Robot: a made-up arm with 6 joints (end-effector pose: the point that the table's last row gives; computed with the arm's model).
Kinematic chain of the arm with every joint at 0, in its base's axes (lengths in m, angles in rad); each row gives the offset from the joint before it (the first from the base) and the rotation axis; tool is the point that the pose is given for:
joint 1: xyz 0 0 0.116 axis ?
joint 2: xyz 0 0.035 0 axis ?
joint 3: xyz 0 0 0.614 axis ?
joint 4: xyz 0 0 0.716 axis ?
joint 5: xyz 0 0 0 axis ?
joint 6: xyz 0 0 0.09 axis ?
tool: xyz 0 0 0
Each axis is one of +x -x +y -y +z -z.
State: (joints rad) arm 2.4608 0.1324 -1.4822 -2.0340 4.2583 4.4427
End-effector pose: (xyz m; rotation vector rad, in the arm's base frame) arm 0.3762 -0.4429 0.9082 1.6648 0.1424 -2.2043
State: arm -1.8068 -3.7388 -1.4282 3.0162 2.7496 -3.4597
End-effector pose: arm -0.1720 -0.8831 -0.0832 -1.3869 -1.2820 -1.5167
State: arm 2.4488 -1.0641 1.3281 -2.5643 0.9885 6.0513
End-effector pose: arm 0.3100 -0.2495 1.1694 -0.1752 0.7619 -0.3995
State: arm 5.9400 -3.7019 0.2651 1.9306 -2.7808 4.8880
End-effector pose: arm 0.4721 -0.1631 -1.0118 -0.6053 -0.4109 2.5812
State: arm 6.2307 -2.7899 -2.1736 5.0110 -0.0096 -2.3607
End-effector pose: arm 0.5702 0.0059 -0.2599 1.6586 0.3802 2.1208
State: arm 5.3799 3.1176 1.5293 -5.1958 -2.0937 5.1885
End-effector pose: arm -0.4307 0.4914 -0.5779 0.5204 -2.1458 1.2845
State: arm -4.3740 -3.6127 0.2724 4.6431 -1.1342 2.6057
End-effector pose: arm -0.2499 0.3594 -1.1714 1.0310 -1.7407 -0.2806
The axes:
joint 1: +z
joint 2: +y
joint 3: +y
joint 4: +z
joint 5: +y
joint 6: +z

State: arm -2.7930 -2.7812 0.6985 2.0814 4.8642 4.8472
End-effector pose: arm 0.8068 0.3386 -0.7780 -1.1627 -0.4617 -0.7542
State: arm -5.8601 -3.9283 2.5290 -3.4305 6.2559 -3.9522
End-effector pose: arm -0.3414 -0.1161 -0.1777 0.9675 -1.0058 -0.5598
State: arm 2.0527 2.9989 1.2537 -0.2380 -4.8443 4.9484
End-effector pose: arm 0.2673 -0.5412 -0.7370 0.5683 0.3160 0.7325
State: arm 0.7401 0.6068 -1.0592 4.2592 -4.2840 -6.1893
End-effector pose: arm 0.0417 -0.0142 1.2151 1.5709 1.4861 -0.2668
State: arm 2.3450 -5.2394 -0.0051 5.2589 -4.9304 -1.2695
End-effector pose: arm -0.8017 0.8771 0.7586 -1.9318 -0.2766 -0.6040
